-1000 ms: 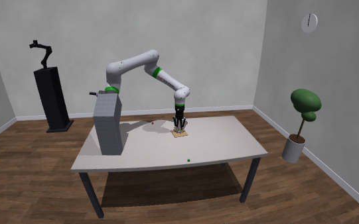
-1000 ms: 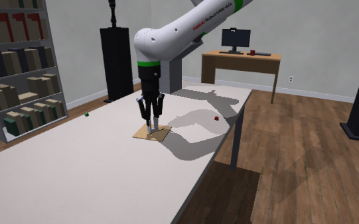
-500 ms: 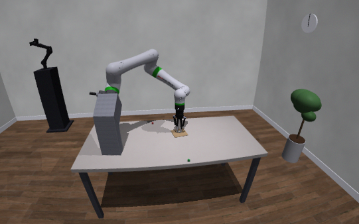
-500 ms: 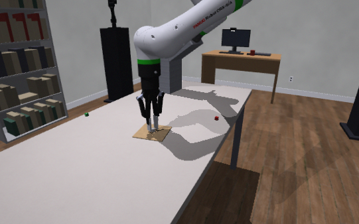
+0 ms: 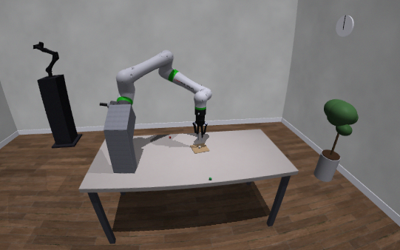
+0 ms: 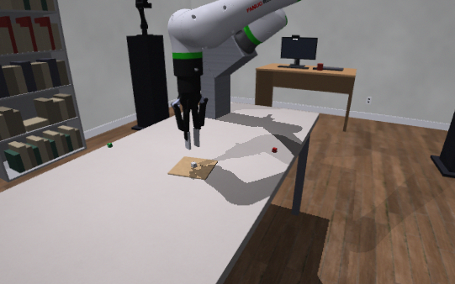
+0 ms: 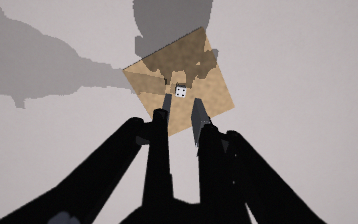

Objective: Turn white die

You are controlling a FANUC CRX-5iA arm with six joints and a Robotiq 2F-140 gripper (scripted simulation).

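My gripper is now 100 mm above the white die. Round my hand: red die (250 mm behind, 240 mm to the left, 110 mm below); tan mat (110 mm below); green die (440 mm to the right, 110 mm below, 10 mm behind).
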